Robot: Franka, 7 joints.
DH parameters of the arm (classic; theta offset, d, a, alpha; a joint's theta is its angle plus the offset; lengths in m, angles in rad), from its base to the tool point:
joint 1: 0 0.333 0 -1.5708
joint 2: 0 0 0 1.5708
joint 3: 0 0.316 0.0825 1.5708
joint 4: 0 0 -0.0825 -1.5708
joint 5: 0 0.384 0 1.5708
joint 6: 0 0 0.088 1.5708
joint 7: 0 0.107 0 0
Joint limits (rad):
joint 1: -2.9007..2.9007
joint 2: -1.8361..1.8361
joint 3: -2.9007..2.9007
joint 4: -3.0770..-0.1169
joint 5: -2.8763..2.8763
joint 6: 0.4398..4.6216
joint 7: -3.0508..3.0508
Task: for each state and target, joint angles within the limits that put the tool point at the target. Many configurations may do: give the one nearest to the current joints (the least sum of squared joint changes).
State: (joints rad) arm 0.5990 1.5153 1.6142 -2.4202 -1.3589 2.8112 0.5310
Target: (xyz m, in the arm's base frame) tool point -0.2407 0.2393 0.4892
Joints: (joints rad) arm 0.4455 1.6591 1.8197 -2.7849 -1.4230 2.9254 0.5310
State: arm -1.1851 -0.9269 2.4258 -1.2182 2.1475 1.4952 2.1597
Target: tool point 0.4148 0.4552 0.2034
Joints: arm -1.5496 -0.9102 2.1061 -1.9359 1.9813 1.4503 2.1597
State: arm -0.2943 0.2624 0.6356 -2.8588 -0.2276 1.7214 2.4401
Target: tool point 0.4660 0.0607 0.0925
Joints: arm -0.3505 0.6406 0.4535 -2.1626 -0.2723 2.0583 2.4401
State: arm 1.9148 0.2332 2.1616 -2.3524 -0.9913 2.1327 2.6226
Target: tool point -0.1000 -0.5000 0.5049
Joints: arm 2.1600 0.3088 2.4538 -2.2184 -0.9883 2.2092 2.6226
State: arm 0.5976 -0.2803 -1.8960 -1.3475 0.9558 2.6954 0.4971
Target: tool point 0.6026 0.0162 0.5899
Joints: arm 1.2669 -0.0513 -1.2167 -1.8616 0.9567 2.4708 0.4971
